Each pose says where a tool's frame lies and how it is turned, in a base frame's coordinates. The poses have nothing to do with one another.
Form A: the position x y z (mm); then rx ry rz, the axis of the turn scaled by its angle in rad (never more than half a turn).
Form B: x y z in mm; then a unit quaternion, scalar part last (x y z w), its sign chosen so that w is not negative. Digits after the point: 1 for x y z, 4 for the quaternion.
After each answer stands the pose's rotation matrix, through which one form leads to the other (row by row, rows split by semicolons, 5 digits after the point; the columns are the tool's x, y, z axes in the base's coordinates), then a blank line. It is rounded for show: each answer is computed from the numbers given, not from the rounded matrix.
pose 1, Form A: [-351.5, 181.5, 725.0, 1.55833, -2.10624, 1.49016]
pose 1, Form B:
[-351.5, 181.5, 725.0, 0.5160, -0.6974, 0.4934, 0.0637]
-0.45948 -0.78244 0.42032; -0.65679 -0.01927 -0.75383; 0.59792 -0.62243 -0.50504

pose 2, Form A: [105.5, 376.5, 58.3, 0.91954, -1.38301, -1.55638]
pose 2, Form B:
[105.5, 376.5, 58.3, 0.3668, -0.5516, -0.6208, 0.4194]
-0.37924 0.11604 -0.91799; -0.92527 -0.03971 0.37722; 0.00732 0.99245 0.12243

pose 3, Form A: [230.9, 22.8, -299.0, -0.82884, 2.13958, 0.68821]
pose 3, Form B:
[230.9, 22.8, -299.0, -0.3222, 0.8317, 0.2675, 0.3645]
-0.52672 -0.73098 0.43386; -0.34097 0.64922 0.67989; -0.77866 0.21018 -0.59120

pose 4, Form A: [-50.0, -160.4, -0.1, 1.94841, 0.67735, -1.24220]
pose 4, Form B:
[-50.0, -160.4, -0.1, 0.7553, 0.2626, -0.4816, 0.3587]
0.39831 0.74210 -0.53911; 0.05125 -0.60483 -0.79470; -0.91582 0.28891 -0.27894

